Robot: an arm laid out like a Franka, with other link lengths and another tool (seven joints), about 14 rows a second.
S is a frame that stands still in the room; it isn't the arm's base.
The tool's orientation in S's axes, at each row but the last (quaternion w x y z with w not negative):
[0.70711 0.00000 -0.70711 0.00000]
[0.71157 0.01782 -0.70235 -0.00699]
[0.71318 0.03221 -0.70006 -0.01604]
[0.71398 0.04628 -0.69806 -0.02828]
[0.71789 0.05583 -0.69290 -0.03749]
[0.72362 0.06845 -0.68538 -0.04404]
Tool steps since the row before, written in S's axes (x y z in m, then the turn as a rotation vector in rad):
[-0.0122 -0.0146 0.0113 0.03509 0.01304 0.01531]
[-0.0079 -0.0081 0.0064 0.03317 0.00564 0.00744]
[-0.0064 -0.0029 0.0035 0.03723 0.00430 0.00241]
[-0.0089 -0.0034 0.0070 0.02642 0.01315 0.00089]
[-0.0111 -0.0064 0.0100 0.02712 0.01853 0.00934]
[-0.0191 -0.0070 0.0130 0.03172 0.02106 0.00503]
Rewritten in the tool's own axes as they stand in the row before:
[0.0113 -0.0146 0.0122 0.01531 0.01304 -0.03509]
[0.0066 -0.0077 0.0081 0.00768 0.00540 -0.03316]
[0.0036 -0.0025 0.0065 0.00283 0.00363 -0.03727]
[0.0071 -0.0024 0.0091 0.00013 0.01253 -0.02674]
[0.0103 -0.0048 0.0116 0.00782 0.01896 -0.02730]
[0.0128 -0.0043 0.0200 0.00344 0.02063 -0.03221]

